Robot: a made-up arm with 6 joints.
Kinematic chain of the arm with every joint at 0, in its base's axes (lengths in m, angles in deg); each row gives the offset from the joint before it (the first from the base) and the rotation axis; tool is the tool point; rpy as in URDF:
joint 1: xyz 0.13 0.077 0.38 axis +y
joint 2: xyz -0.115 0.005 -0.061 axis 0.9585 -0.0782 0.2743
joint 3: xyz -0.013 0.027 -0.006 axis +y
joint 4: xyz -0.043 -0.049 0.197 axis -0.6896 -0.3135 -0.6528
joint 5: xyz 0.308 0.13 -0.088 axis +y
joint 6: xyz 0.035 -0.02 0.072 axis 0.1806 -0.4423 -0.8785
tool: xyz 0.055 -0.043 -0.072 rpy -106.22 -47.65 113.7
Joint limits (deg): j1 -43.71..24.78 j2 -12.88..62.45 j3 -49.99..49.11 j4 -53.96..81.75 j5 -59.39..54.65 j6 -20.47..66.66
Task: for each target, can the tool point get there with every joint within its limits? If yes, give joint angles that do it. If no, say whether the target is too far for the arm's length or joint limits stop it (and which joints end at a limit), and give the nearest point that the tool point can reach.
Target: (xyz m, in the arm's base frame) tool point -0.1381 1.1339 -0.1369
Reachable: no: too far | nearest point 0.1208 0.3864 0.1939 | short by 0.857 m
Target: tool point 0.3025 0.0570 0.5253
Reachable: yes | joints 4.92 52.98 -1.63 -8.71 -47.79 0.40
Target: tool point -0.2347 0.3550 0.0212
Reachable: no: joint limits stop it (at a limit: joint 1, joint 2, joint 3, joint 5) | nearest point 0.0775 0.2742 0.1255 | short by 0.339 m
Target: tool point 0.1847 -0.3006 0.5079
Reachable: yes | joints -25.70 33.59 -11.97 65.91 37.53 29.38
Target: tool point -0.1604 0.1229 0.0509
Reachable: no: joint limits stop it (at a limit: joint 1, joint 2, joint 3, joint 5) | nearest point 0.0818 0.1515 0.0827 | short by 0.246 m
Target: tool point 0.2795 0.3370 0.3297
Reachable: yes | joints -36.29 -2.01 30.18 -40.76 46.04 17.01
